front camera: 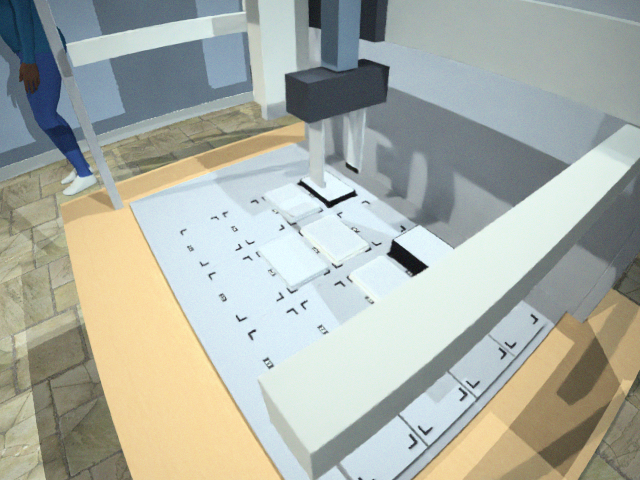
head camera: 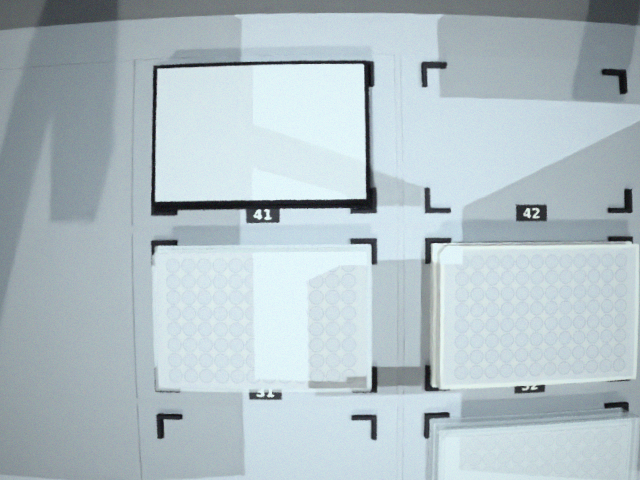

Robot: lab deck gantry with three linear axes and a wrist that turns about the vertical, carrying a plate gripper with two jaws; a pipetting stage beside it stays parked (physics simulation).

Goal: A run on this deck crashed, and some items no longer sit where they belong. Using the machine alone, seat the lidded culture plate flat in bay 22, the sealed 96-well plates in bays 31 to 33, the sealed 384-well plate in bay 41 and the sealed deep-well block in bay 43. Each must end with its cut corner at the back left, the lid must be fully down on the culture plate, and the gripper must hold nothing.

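Frame: origin at the robot's base, x ahead, y left, z up, level; millimetres.
Where they show: gripper, fingertip midpoint: [front camera: 336, 176]; robot's base, link origin: [front camera: 181, 232].
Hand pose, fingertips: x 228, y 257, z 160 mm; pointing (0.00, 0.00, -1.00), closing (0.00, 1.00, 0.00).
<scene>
Things, the pixels of their top centre, and the offset from my fingertips. "spot": a spot on its surface instead.
- dark plate with a white seal, top centre: [head camera: 259, 131] [front camera: 326, 184] dx -164, dy +107, dz -146 mm
- sealed 96-well plate, top centre: [head camera: 260, 321] [front camera: 291, 199] dx -164, dy +0, dz -146 mm
- pale plate, top centre: [front camera: 389, 283] dx +164, dy +0, dz -146 mm
- tall dark block with a white top, top centre: [front camera: 429, 248] dx +164, dy +107, dz -118 mm
- lidded culture plate, top centre: [front camera: 291, 256] dx +1, dy -107, dz -144 mm
- label, surface spot: [head camera: 531, 212] spot: dx +0, dy +61, dz -160 mm
My gripper [front camera: 337, 177] is open and empty, above the far left of the deck by bay 41. A dark plate with a white seal [front camera: 329, 187] [head camera: 206, 131] lies in bay 41; its cut corner is unclear. A sealed 96-well plate [front camera: 292, 200] [head camera: 206, 320] lies in bay 31. Another [front camera: 336, 236] [head camera: 542, 315] lies at bay 32, cut corner back left. A pale plate [front camera: 379, 276] is at bay 33, partly behind the beam. The tall dark block with a white top [front camera: 423, 245] is at bay 43. The lidded culture plate [front camera: 293, 258] [head camera: 537, 449] is at bay 22, partly out of the head view.
Bay 42's corner marks and label [head camera: 531, 212] show right of bay 41. A thick pale beam [front camera: 444, 320] crosses the near side of the deck and hides part of it. A grey wall [front camera: 516, 170] stands behind the deck. A person [front camera: 51, 98] stands at the left.
</scene>
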